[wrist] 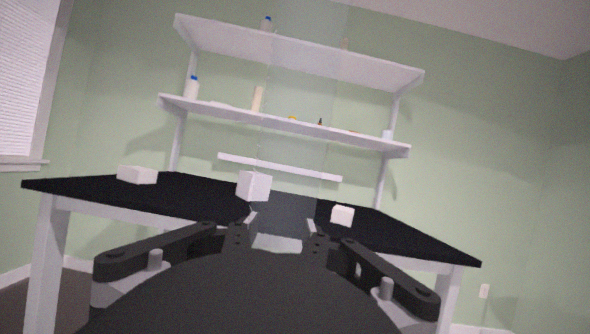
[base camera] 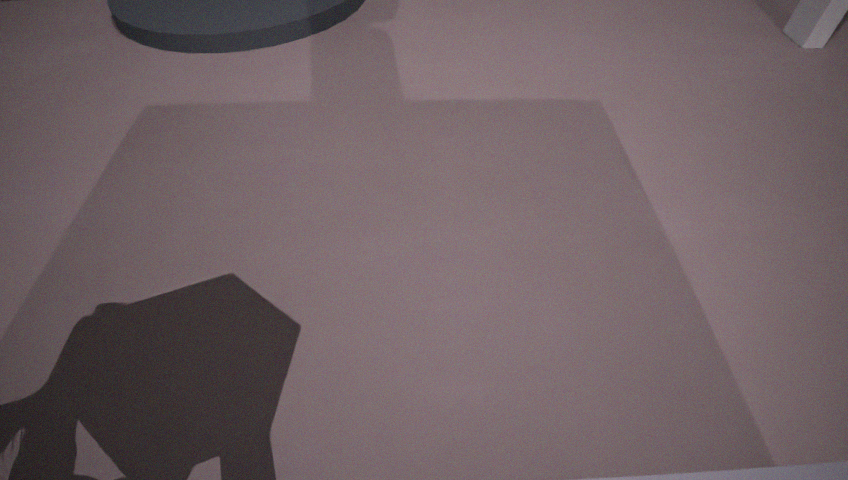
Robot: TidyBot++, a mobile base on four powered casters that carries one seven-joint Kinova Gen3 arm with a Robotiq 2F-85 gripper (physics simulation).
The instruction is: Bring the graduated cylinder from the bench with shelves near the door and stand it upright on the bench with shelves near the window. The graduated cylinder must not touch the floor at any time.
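Places are measured from the arm's base along level axes (x back, y right, z up), in metres.
Pixels of known places: gripper, fingertip midpoint: (wrist: 280, 225).
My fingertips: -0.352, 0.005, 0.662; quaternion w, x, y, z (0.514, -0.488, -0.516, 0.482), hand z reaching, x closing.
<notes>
Ahead of a thing's pixels: the offset from my fingertips to its top centre, as dx, dy, dz. "pt": to the spot under its first point. Level surfaces: height alone.
My gripper (wrist: 280, 225) is shut on the graduated cylinder @(pt +0.070, -0.003, +0.064) (wrist: 292, 150), a clear, faint column that rises from between the fingertips past the top of the wrist view. Its lower end is hard to make out. The bench with shelves near the window stands in front of the gripper, with a black bench top @(dz -0.145) (wrist: 200, 199) and two white shelves (wrist: 220, 109) (wrist: 310, 52) above it. The cylinder overlaps the bench and shelves in the view; its distance from them is hard to tell. The gripper does not show in the base camera view.
Three white boxes @(-0.647, -0.668, -0.087) (wrist: 136, 175) (wrist: 254, 186) @(-0.629, +0.270, -0.087) (wrist: 342, 215) are on the bench top. Bottles stand on the shelves. The window @(pt -0.886, -1.660, +0.280) (wrist: 25, 75) is at the left. In the base camera view, a dark round base @(pt -0.450, -0.267, -1.029) (base camera: 238, 26) is at the top left and a white leg @(pt -0.454, +0.648, -1.018) (base camera: 814, 23) at the top right.
</notes>
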